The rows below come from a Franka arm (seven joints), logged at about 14 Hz.
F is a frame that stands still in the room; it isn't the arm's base.
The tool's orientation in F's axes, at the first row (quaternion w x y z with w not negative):
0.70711 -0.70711 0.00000 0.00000
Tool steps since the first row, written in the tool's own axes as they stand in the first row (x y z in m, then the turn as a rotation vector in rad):
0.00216 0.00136 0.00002 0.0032 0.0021 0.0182
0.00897 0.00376 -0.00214 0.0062 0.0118 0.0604
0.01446 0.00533 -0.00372 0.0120 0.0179 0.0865
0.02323 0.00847 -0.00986 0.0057 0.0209 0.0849
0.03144 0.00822 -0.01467 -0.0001 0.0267 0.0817
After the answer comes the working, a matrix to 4 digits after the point.
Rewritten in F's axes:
0.00216 0.00002 -0.00136 0.0032 0.0182 -0.0021
0.00897 -0.00214 -0.00376 0.0062 0.0604 -0.0118
0.01446 -0.00372 -0.00533 0.0120 0.0865 -0.0179
0.02323 -0.00986 -0.00847 0.0057 0.0849 -0.0209
0.03144 -0.01467 -0.00822 -0.0001 0.0817 -0.0267

The tool's axes in the first row as the columns of a matrix, in F's axes (rounded; the answer above uses it unrounded):
1.0000 0.0000 0.0000
0.0000 0.0000 1.0000
0.0000 -1.0000 0.0000

